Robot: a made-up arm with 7 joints. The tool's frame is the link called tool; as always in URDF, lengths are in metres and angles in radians.
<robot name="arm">
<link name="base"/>
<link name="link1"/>
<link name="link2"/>
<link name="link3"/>
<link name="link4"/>
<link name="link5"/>
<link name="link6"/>
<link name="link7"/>
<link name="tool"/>
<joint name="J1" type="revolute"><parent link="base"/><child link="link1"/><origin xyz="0.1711 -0.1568 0.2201" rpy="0 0 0"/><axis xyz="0.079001 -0.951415 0.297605"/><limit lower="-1.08" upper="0.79" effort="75" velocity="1.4"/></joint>
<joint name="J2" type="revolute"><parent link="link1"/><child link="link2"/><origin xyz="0.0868 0.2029 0.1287" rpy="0 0 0"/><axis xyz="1 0 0"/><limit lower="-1.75" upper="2.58" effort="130" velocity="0.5"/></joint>
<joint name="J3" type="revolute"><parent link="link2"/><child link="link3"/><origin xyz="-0.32 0.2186 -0.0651" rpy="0 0 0"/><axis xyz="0 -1 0"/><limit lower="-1.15" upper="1.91" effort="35" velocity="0.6"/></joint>
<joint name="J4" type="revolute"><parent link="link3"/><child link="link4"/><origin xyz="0.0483 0.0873 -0.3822" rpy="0 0 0"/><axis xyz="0.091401 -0.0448 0.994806"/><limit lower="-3.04" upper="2.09" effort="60" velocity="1.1"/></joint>
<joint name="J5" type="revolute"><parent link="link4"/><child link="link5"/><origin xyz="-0.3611 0.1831 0.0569" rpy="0 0 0"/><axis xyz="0.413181 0.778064 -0.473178"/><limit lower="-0.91" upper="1.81" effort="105" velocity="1.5"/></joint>
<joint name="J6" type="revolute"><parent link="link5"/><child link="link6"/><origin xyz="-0.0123 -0.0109 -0.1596" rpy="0 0 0"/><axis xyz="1 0 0"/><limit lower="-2.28" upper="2.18" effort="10" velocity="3.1"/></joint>
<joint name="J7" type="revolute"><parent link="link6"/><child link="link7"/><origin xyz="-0.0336 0.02 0.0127" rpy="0 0 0"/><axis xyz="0 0 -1"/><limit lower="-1.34" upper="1.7" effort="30" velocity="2.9"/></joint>
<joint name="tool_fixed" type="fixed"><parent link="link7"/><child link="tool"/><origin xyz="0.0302 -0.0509 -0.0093" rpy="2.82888 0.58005 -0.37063"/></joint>
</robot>
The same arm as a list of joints. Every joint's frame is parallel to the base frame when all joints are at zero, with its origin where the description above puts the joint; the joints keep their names.
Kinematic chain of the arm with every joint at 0, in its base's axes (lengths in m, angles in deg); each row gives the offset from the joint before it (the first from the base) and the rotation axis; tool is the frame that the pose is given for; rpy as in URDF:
J1: xyz 0.1711 -0.1568 0.2201 axis 0.079001 -0.951415 0.297605
J2: xyz 0.0868 0.2029 0.1287 axis +x
J3: xyz -0.32 0.2186 -0.0651 axis -y
J4: xyz 0.0483 0.0873 -0.3822 axis 0.091401 -0.0448 0.994806
J5: xyz -0.3611 0.1831 0.0569 axis 0.413181 0.778064 -0.473178
J6: xyz -0.0123 -0.0109 -0.1596 axis +x
J7: xyz -0.0336 0.02 0.0127 axis -z
tool: xyz 0.0302 -0.0509 -0.0093 rpy 162.08 33.23 -21.24
Joint limits (deg, base to tool): -61.88..45.26 -100.27..147.82 -65.89..109.43 -174.18..119.75 -52.14..103.71 -130.63..124.9 -76.78..97.4

